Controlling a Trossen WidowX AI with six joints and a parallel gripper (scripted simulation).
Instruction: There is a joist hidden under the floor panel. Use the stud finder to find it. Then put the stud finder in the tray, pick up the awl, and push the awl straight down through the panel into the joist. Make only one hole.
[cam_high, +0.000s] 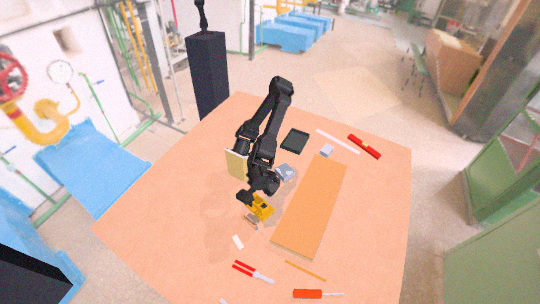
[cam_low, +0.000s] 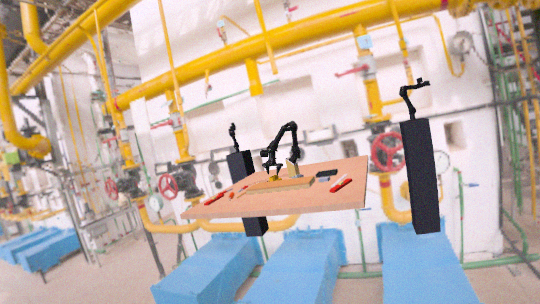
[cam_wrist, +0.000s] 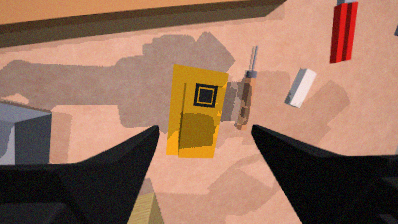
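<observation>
Now: the yellow stud finder 2 cm ahead of my gripper tip and 3 cm below it. Round my gripper tip: white block 18 cm to the right, 6 cm below; awl 3 cm ahead, 9 cm to the right, 6 cm below; pencil 28 cm ahead, 18 cm to the right, 7 cm below.
</observation>
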